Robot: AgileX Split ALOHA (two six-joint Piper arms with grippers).
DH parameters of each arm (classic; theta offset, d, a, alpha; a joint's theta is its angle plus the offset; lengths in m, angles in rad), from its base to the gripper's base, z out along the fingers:
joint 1: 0 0.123 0 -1.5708
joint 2: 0.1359 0 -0.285 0
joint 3: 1.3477 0 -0.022 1.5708
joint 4: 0 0.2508 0 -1.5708
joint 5: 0 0 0.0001 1.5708
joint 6: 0 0.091 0 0
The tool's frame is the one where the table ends.
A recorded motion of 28 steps. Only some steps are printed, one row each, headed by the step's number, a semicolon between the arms.
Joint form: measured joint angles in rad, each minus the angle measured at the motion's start. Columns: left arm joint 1, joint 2, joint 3, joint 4, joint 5, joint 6; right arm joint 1, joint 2, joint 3, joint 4, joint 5, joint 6.
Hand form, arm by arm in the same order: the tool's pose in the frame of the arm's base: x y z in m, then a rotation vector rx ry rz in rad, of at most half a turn. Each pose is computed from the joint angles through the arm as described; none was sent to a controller.
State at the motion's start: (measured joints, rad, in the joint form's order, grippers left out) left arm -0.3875 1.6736 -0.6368 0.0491 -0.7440 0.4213; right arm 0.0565 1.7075 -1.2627 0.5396 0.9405 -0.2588
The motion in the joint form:
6: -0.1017 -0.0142 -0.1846 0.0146 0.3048 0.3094; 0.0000 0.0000 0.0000 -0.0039 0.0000 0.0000
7: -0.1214 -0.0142 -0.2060 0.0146 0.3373 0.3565; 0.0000 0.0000 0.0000 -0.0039 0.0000 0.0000
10: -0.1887 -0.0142 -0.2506 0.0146 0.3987 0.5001; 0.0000 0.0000 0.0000 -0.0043 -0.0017 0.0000
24: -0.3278 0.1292 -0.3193 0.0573 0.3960 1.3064; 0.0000 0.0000 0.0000 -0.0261 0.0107 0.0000
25: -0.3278 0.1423 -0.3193 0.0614 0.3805 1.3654; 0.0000 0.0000 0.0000 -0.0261 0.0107 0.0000
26: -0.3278 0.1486 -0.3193 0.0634 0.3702 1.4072; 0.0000 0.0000 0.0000 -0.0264 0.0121 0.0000
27: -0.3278 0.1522 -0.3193 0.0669 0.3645 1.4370; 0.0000 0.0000 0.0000 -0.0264 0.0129 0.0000
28: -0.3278 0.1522 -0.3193 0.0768 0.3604 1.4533; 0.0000 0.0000 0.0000 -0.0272 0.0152 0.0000
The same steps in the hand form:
6: 0.3063 -0.1659 0.2178 1.1399 1.5038 0.1794; 0.3447 0.0571 0.2523 -0.0747 2.7613 0.6266
7: 0.3057 -0.1732 0.2211 1.1966 1.4746 0.1991; 0.3447 0.0571 0.2523 -0.0747 2.7613 0.6266
10: 0.2986 -0.1963 0.2288 1.3582 1.3555 0.2526; 0.3449 0.0570 0.2523 -0.0744 2.7600 0.6253
24: 0.2868 -0.2535 0.1956 1.9650 0.5809 0.6753; 0.3436 0.0559 0.2513 -0.0944 2.7772 0.6048
25: 0.2877 -0.2547 0.1918 1.9877 0.5188 0.7120; 0.3436 0.0559 0.2513 -0.0944 2.7772 0.6048
26: 0.2882 -0.2553 0.1903 2.0004 0.4747 0.7389; 0.3435 0.0559 0.2513 -0.0951 2.7785 0.6051
27: 0.2884 -0.2557 0.1893 2.0104 0.4410 0.7583; 0.3434 0.0559 0.2513 -0.0954 2.7791 0.6055
28: 0.2883 -0.2561 0.1896 2.0154 0.4125 0.7719; 0.3432 0.0559 0.2512 -0.0969 2.7814 0.6056

